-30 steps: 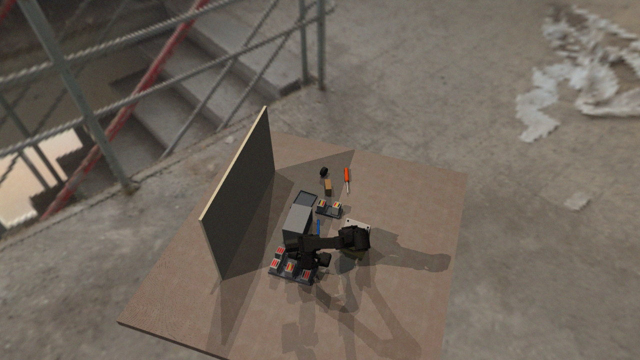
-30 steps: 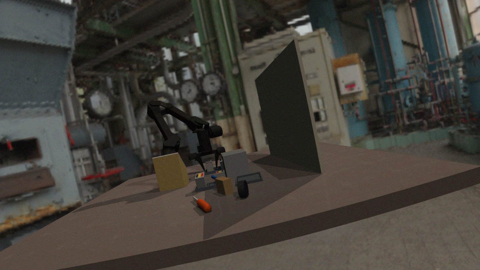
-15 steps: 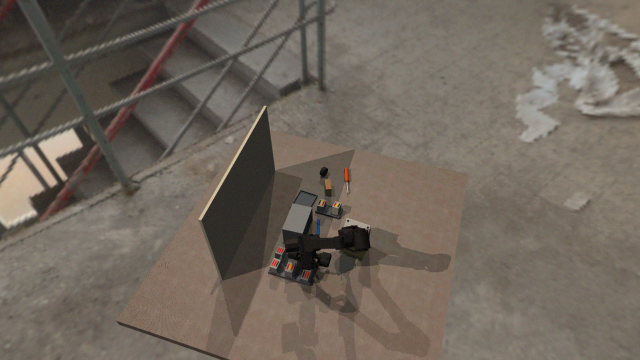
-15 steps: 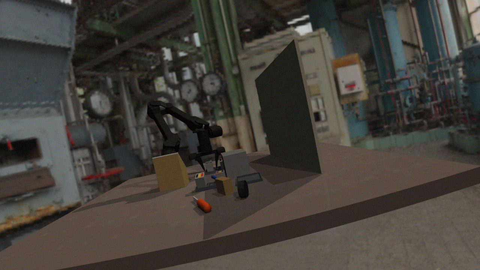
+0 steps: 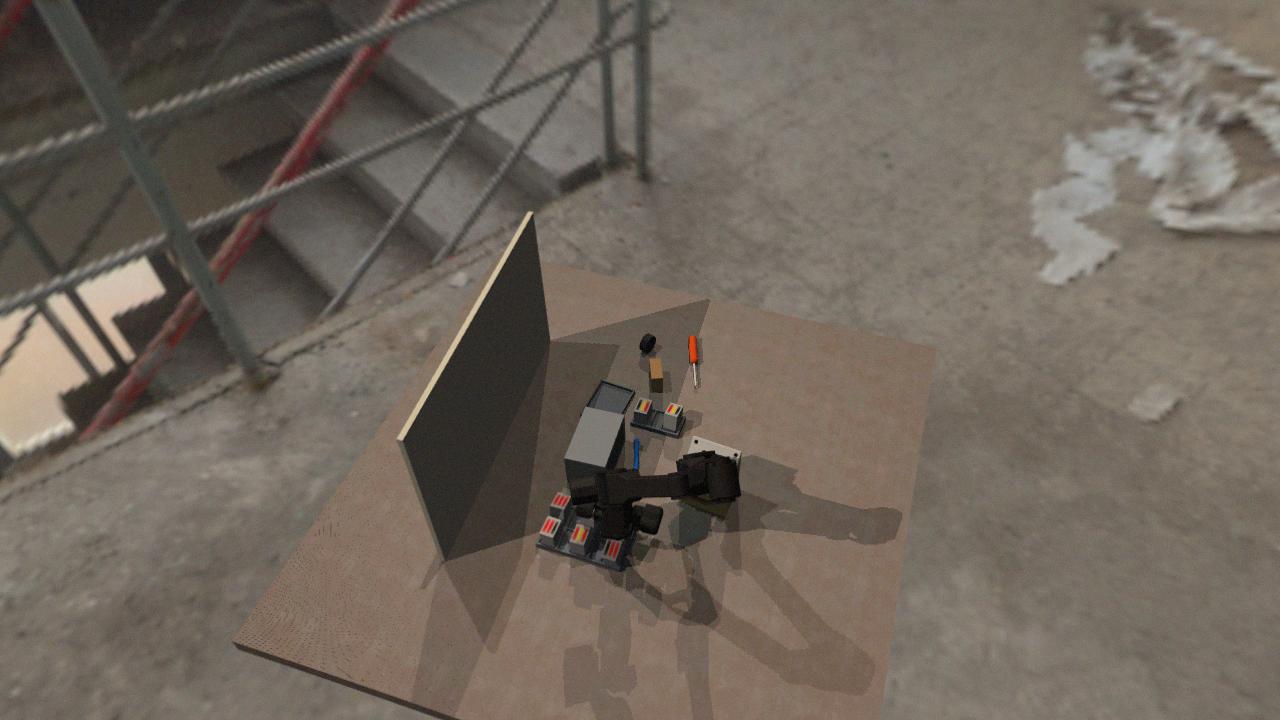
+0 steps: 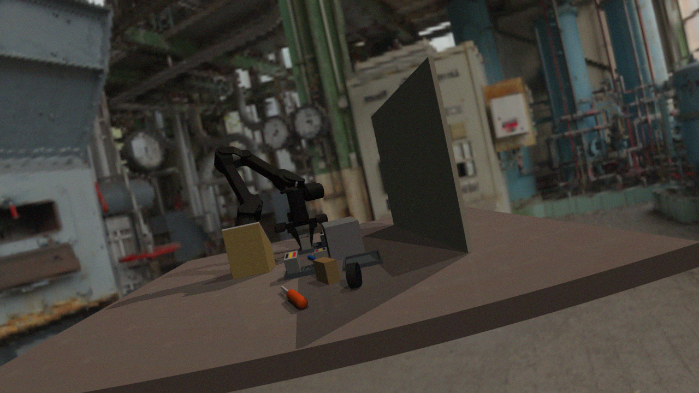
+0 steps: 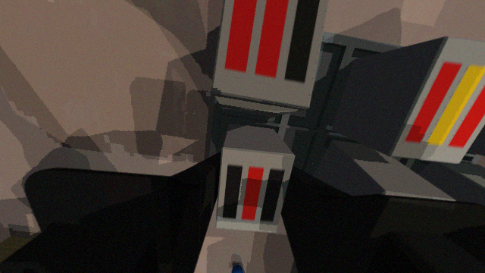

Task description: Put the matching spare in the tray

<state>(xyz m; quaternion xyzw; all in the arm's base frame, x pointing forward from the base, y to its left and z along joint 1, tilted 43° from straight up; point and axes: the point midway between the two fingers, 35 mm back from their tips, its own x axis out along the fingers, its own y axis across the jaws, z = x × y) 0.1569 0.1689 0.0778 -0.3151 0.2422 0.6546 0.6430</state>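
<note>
Now: the flat grey tray 18 cm ahead of my gripper tip, 35 cm to the right of it and 1 cm below it. Round my gripper tip: tall dark panel (39 cm ahead, 14 cm to the right, 21 cm above); grey spare (2 cm above); blue pen (4 cm ahead, 20 cm to the right, 1 cm below).
</note>
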